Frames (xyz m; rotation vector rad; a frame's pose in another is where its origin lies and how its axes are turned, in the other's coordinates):
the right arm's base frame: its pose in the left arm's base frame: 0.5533 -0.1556 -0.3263 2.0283 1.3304 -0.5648
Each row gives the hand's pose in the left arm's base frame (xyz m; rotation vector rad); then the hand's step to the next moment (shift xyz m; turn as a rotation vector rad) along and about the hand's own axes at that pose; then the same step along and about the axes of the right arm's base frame.
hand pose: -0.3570 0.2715 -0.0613 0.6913 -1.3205 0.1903
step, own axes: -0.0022 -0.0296 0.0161 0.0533 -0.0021 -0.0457
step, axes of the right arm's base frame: -0.0127 0.0069 0.0305 -0.0018 0.0579 -0.0397
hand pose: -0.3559 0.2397 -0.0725 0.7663 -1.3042 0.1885
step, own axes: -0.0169 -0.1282 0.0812 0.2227 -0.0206 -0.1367
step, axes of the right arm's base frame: -0.0496 0.0215 0.1428 -0.0478 0.2194 -0.1352
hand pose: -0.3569 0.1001 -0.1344 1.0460 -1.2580 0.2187
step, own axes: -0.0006 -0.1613 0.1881 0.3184 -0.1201 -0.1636
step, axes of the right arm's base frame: -0.0915 0.0189 0.2295 -0.0681 0.3557 -0.1069
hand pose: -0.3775 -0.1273 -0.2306 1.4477 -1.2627 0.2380
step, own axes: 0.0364 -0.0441 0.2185 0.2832 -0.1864 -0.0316
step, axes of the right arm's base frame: -0.1075 -0.0141 0.1981 -0.0726 0.3299 0.0427
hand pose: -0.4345 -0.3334 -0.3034 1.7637 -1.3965 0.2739
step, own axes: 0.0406 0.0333 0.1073 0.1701 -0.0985 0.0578
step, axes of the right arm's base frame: -0.0714 -0.0220 0.0932 -0.0668 0.1692 0.0942
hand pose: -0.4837 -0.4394 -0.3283 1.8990 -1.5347 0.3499
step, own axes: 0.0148 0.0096 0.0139 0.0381 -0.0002 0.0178
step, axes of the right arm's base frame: -0.0175 -0.0007 0.0141 -0.0290 0.0205 0.0225
